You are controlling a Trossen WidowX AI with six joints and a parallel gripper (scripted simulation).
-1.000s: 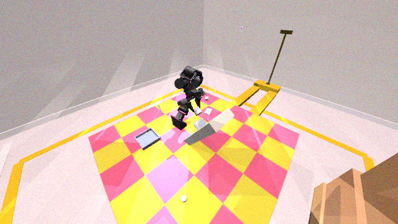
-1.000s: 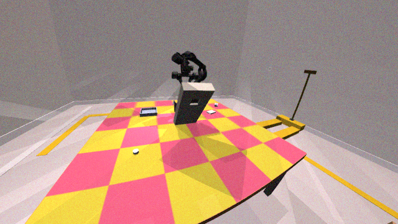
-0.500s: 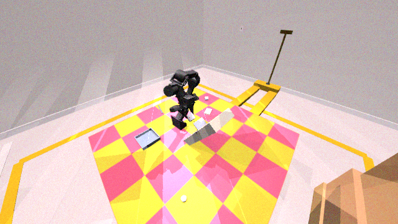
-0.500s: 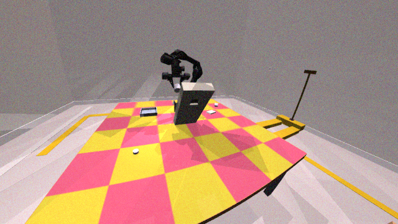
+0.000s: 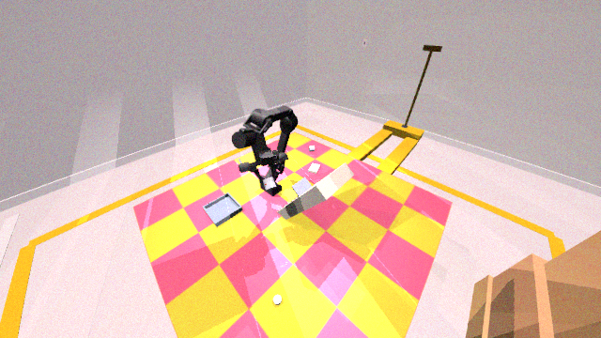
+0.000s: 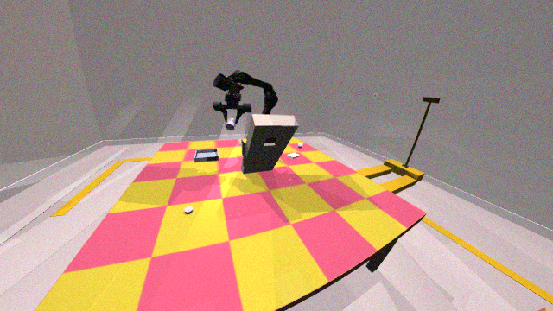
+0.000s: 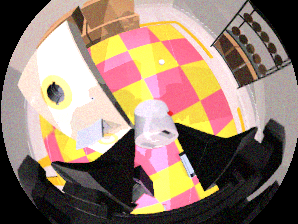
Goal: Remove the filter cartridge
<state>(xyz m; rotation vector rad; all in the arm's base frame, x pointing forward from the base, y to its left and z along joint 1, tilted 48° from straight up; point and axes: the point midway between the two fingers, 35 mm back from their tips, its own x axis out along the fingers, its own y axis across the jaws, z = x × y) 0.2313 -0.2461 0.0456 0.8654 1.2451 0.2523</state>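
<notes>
The grey tray is 27 cm below my gripper tip, 26 cm behind it and 15 cm to the right of it. From my gripper tip the other things lie so: flat white block 47 cm to the left, 27 cm below, 17 cm behind; then service panel 15 cm to the left, 9 cm below, 9 cm ahead; then round filter cartridge right at my gripper tip.
</notes>
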